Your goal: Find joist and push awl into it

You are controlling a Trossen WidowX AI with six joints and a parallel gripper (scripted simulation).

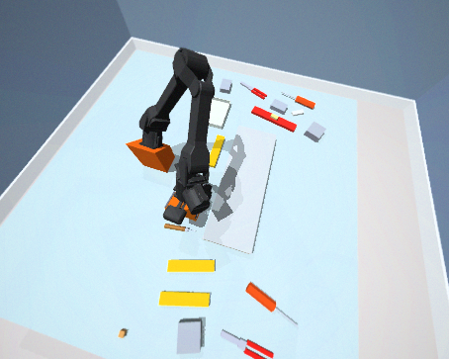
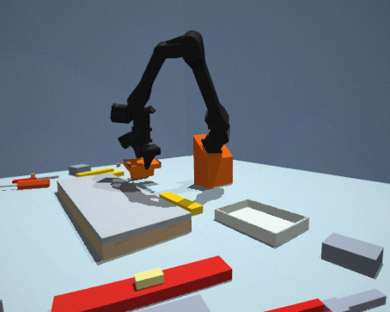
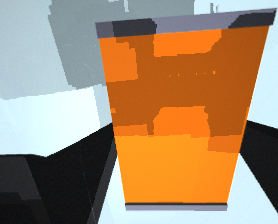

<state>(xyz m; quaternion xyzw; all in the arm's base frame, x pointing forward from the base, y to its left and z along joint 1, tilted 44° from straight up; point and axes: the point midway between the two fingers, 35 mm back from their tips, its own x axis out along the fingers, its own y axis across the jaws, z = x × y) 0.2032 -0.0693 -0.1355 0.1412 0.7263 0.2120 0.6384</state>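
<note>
The brown-handled awl is 70 mm to the right of my gripper tip, 60 mm below it and 20 mm ahead of it. From my gripper tip the other things lie so: red level 570 mm to the left, 190 mm ahead, 50 mm below; white tray 490 mm to the left, 90 mm behind, 50 mm below; orange stud finder 20 mm below, 20 mm ahead, 10 mm to the right.
</note>
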